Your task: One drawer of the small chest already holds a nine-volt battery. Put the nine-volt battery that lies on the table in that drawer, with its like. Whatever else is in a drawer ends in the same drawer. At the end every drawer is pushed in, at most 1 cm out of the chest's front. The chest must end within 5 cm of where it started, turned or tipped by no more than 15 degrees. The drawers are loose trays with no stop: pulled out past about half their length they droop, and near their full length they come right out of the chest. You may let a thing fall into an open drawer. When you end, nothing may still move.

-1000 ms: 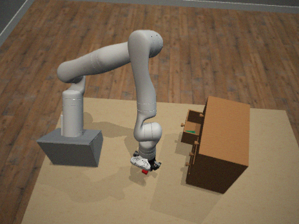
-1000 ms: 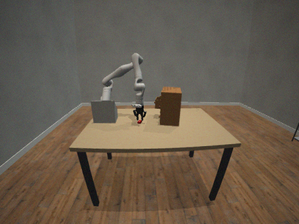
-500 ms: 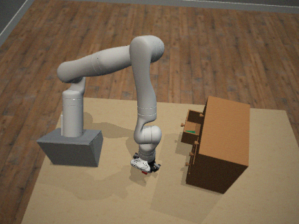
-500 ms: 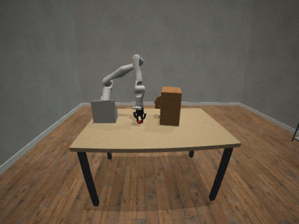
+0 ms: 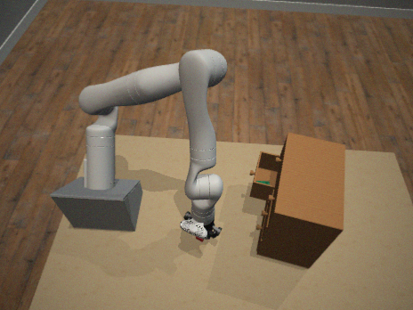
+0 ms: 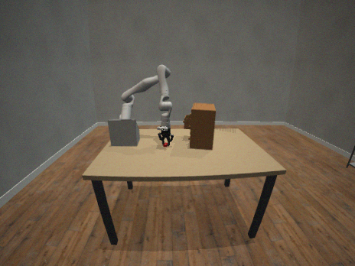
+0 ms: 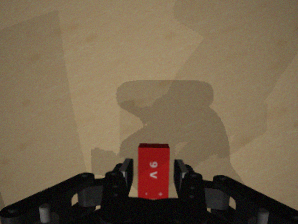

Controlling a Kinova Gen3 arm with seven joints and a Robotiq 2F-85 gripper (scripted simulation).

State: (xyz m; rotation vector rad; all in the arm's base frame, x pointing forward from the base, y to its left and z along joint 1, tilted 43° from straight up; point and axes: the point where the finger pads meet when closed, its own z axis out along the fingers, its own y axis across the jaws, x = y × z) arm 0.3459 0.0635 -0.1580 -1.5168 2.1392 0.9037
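Now: the red nine-volt battery 10 mm to the left of my hand and 10 mm below it. The rest, counted from my hand: green nine-volt battery (200 mm ahead, 160 mm to the left, 100 mm above).
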